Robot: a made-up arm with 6 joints. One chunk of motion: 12 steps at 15 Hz.
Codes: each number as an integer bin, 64 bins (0 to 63) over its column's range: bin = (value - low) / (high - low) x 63, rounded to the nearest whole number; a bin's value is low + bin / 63 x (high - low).
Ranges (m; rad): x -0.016..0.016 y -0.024..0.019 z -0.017..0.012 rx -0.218..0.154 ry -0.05..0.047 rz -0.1..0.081
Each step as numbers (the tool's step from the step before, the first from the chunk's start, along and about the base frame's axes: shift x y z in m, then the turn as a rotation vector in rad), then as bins.
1 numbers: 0.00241 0.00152 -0.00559 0.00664 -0.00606 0.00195
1 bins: 36 37 25 38 29 35
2 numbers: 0.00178 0.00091 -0.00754 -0.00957 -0.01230 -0.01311
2 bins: 35 36 21 35 24 30
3 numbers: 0.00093 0.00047 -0.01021 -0.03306 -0.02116 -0.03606
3 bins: 33 36 15 31 19 22
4 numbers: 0.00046 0.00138 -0.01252 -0.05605 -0.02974 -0.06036
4 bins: 32 37 10 27 13 14
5 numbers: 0.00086 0.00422 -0.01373 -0.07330 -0.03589 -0.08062
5 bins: 33 41 7 25 9 7
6 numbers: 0.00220 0.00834 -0.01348 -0.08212 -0.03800 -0.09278
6 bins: 36 47 8 23 8 3
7 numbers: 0.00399 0.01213 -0.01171 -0.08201 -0.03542 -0.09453
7 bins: 39 53 11 23 9 2
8 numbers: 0.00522 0.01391 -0.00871 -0.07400 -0.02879 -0.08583
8 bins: 42 56 18 24 14 5
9 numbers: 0.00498 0.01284 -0.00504 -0.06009 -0.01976 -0.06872
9 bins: 41 54 26 27 20 11
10 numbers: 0.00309 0.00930 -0.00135 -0.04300 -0.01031 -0.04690
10 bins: 38 49 34 30 26 18
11 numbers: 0.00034 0.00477 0.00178 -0.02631 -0.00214 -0.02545
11 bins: 32 42 41 32 31 26
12 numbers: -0.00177 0.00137 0.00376 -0.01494 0.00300 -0.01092
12 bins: 28 37 45 34 34 31
